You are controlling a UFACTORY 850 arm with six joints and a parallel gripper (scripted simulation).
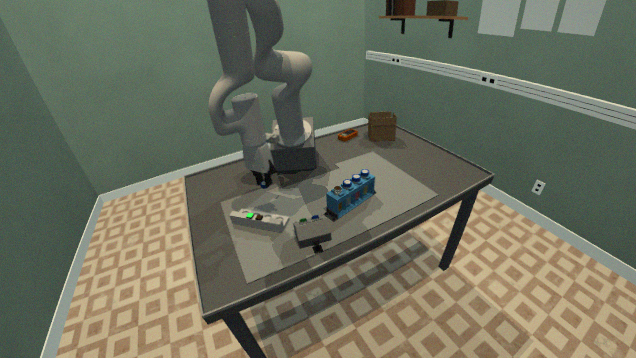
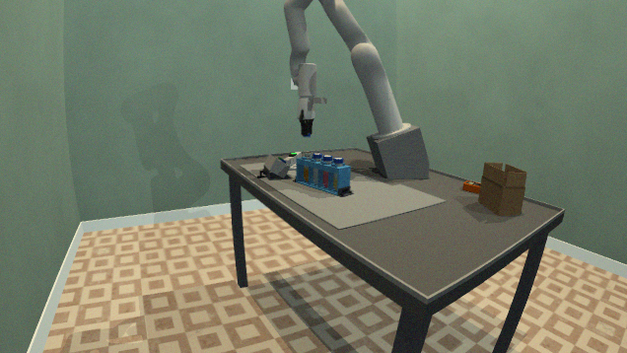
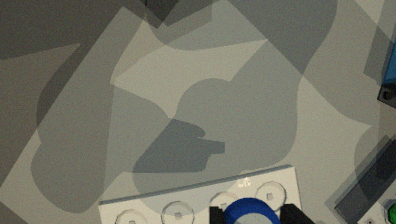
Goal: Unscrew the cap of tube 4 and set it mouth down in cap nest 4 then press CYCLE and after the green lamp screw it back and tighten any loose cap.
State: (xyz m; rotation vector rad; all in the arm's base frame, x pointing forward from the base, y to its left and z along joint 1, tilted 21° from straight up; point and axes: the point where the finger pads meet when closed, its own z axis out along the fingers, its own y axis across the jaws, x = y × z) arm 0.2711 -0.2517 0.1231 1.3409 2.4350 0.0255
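My hand is 18 cm short of the blue key, 11 cm above it and 10 cm to the right of it. Also, from my hand: blue cap marked 4 (2 cm below); green key (17 cm ahead, 11 cm below, 6 cm to the left); grey key housing (19 cm ahead, 12 cm below, 8 cm to the left).
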